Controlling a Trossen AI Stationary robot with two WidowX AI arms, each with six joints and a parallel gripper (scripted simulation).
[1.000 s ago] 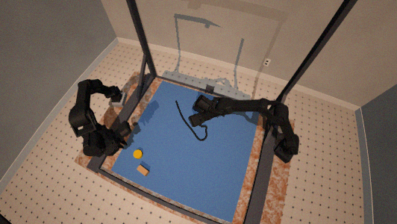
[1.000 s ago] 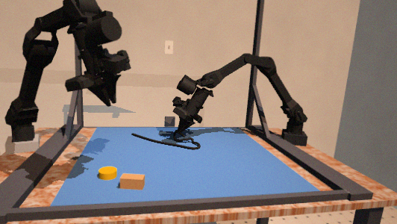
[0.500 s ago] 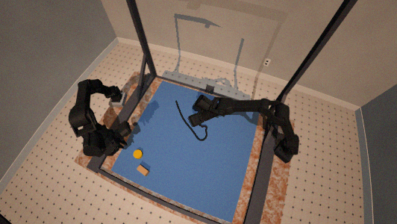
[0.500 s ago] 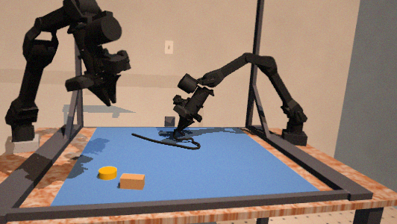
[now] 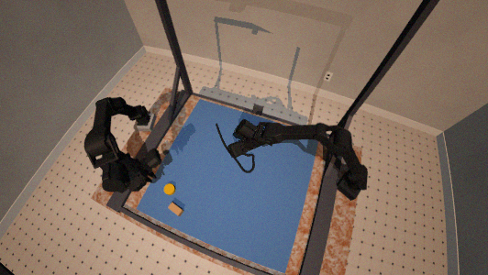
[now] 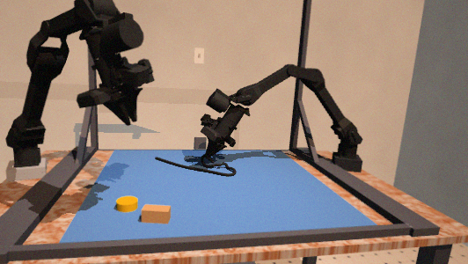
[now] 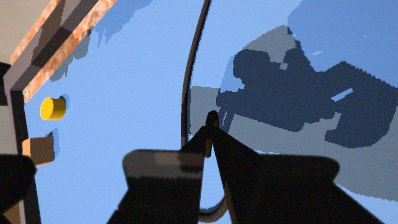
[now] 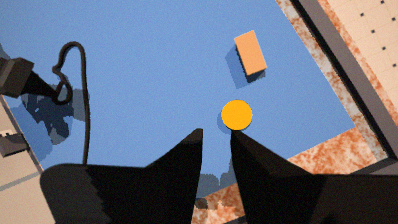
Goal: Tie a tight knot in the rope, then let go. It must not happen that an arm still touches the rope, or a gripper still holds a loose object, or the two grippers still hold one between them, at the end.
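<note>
The blue mat is 110 mm ahead of my left hand, 10 mm to the right of it and 70 mm below it. From my left hand the other things lie so: yellow disc (290 mm ahead, 260 mm to the right, 60 mm below); then orange block (370 mm ahead, 190 mm to the right, 50 mm below).
Now: right hand 20 cm past the blue mat, 25 cm to the right of it and 25 cm above it. From my right hand the other things lie so: yellow disc 1 cm behind, 24 cm below; then orange block 6 cm ahead, 7 cm to the left, 23 cm below.
</note>
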